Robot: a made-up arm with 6 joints.
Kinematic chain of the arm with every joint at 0, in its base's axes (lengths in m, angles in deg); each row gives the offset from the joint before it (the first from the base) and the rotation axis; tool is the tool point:
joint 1: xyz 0 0 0.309 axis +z
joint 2: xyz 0 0 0 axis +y
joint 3: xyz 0 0 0.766 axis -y
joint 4: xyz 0 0 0 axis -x
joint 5: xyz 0.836 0 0 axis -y
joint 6: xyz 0 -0.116 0 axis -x
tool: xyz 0 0 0
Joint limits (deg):
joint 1: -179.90..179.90
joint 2: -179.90..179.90
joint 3: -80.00..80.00
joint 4: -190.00..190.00
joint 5: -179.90..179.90
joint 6: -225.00..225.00
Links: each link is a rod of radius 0.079 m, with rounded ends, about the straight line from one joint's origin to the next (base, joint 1, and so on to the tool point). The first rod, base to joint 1, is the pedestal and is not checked.
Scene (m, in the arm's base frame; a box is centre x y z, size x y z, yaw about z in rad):
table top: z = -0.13
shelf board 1: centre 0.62 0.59 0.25 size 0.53 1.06 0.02 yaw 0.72
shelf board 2: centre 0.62 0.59 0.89 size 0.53 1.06 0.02 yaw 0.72
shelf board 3: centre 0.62 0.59 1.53 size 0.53 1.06 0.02 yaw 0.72
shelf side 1: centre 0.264 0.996 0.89 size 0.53 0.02 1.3 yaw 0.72
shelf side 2: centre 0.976 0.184 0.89 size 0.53 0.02 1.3 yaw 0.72
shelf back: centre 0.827 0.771 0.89 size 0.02 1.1 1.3 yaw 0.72
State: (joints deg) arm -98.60 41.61 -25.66 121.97 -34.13 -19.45
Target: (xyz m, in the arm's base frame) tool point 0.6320 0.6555 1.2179
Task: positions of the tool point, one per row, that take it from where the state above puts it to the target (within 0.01 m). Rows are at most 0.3 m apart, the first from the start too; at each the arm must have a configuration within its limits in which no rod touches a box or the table.
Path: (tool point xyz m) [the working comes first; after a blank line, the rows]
Joints at the target: 41.16 5.98 10.16 131.92 -34.13 -19.45
Straight joint move there: touches shelf board 2, shelf side 2.

1: 0.1430 -0.9643 0.3234
2: 0.3672 -0.9193 0.5103
3: 0.5583 -0.7903 0.7015
4: 0.6840 -0.5958 0.8897
5: 0.7211 -0.3675 1.0667
6: 0.6615 -0.1439 1.2251
7: 0.5133 0.0353 1.3580
8: 0.5962 0.1458 1.3402
9: 0.6513 0.2921 1.3110
10: 0.6665 0.4660 1.2702
11: 0.6321 0.6555 1.2179

